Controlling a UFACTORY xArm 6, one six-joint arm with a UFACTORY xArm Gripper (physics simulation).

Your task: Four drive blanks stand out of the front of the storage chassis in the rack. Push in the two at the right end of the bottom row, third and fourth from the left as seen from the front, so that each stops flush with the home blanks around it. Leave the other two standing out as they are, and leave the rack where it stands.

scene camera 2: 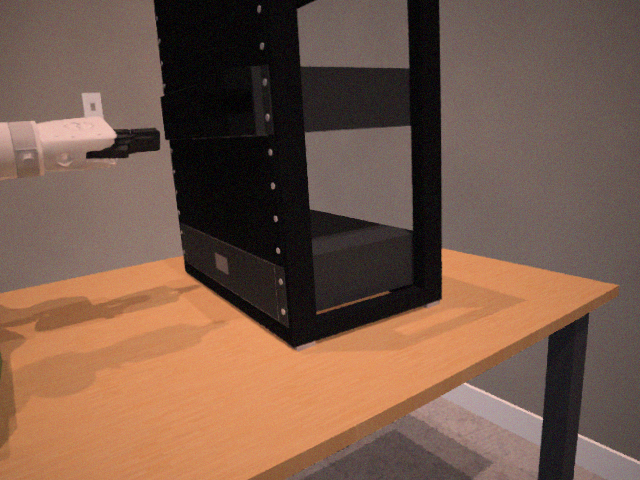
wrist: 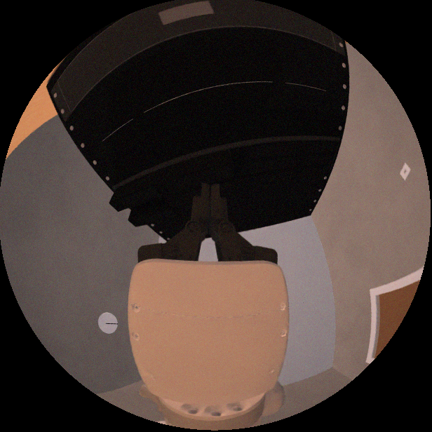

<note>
In view: the gripper (wrist: 209, 193) and a black rack (scene camera 2: 247, 231).
The black rack is seen too in the wrist view (wrist: 271, 146).
</note>
